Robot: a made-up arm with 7 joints. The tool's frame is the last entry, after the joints.
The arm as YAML. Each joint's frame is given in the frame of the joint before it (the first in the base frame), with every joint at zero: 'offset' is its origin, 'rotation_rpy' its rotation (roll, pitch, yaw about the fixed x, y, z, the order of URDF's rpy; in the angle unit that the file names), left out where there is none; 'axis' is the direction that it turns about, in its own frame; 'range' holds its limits. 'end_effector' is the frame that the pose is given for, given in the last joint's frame.
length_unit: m
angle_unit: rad
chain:
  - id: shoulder
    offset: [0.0, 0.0, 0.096]
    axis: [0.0, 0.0, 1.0]
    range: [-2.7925, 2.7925]
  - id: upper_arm
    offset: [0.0, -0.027, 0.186]
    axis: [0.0, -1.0, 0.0]
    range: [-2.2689, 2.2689]
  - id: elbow
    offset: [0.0, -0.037, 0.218]
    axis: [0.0, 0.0, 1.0]
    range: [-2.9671, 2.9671]
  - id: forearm
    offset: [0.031, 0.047, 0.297]
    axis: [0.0, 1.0, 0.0]
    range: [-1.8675, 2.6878]
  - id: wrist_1
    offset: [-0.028, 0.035, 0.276]
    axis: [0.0, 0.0, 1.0]
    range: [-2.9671, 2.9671]
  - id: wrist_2
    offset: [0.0, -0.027, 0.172]
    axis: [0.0, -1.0, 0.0]
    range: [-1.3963, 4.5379]
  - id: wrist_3
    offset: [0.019, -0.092, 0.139]
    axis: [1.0, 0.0, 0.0]
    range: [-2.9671, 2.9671]
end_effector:
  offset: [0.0, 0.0, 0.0]
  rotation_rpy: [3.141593, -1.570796, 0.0]
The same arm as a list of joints. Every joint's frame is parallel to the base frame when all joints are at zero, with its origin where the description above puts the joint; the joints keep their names.
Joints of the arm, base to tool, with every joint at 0 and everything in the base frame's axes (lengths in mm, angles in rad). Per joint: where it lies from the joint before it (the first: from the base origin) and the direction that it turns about. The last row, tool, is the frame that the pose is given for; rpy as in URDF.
shoulder: origin 0 0 96 axis 0 0 1
upper_arm: origin 0 -27 186 axis 0 -1 0
elbow: origin 0 -37 218 axis 0 0 1
forearm: origin 31 47 297 axis 0 1 0
wrist_1: origin -28 35 276 axis 0 0 1
wrist_2: origin 0 -27 172 axis 0 -1 0
wrist_3: origin 19 -92 139 axis 1 0 0
tool: origin 0 0 0 rpy -3.1416 -1.5708 0
Joint limits (rad, base to tool): -2.7925..2.7925 -2.2689..2.2689 -2.9671..2.9671 -1.8675..2.6878 -2.9671..2.9671 -1.3963..4.5379 -2.9671..2.9671

